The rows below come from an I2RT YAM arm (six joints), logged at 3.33 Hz.
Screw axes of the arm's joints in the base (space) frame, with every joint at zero. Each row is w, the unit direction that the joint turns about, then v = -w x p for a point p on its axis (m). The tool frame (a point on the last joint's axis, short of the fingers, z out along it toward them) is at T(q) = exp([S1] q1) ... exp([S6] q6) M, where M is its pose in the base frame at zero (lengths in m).
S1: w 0 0 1 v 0 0 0
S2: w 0 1 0 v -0.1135 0 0.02
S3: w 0 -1 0 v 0.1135 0 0.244
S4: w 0 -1 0 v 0.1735 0 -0.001
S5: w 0 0 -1 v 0 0.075 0
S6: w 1 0 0 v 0 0.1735 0
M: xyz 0.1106 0 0.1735 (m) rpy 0 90 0 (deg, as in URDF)
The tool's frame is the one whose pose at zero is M.
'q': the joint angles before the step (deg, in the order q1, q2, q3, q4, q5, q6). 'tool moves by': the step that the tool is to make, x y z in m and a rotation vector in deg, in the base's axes. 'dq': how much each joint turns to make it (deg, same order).
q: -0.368 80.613 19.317 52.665 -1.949 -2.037
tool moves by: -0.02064 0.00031 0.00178 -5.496 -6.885 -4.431
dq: 0.926 -2.389 -5.680 10.263 5.828 -5.001
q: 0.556 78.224 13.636 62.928 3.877 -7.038
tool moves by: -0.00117 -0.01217 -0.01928 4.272 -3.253 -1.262
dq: -3.288 10.118 -2.651 15.726 -2.038 4.331
